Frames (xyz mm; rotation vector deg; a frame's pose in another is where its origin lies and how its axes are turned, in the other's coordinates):
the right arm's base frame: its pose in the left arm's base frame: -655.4 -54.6 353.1 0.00 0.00 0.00
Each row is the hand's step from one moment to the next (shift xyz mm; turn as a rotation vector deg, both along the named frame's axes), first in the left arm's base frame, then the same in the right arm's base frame.
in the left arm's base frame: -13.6 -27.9 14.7 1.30 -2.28 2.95
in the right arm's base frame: -13.6 -27.9 14.7 1.30 -2.28 2.95
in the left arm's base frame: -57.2 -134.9 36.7 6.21 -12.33 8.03
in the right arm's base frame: -57.2 -134.9 36.7 6.21 -12.33 8.03
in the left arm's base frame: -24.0 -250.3 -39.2 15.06 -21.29 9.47
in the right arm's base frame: -24.0 -250.3 -39.2 15.06 -21.29 9.47
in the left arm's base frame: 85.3 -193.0 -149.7 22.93 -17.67 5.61
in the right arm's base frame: 85.3 -193.0 -149.7 22.93 -17.67 5.61
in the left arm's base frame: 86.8 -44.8 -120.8 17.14 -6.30 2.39
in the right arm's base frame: 86.8 -44.8 -120.8 17.14 -6.30 2.39
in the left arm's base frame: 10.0 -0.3 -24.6 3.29 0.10 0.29
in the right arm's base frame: 10.0 -0.3 -24.6 3.29 0.10 0.29
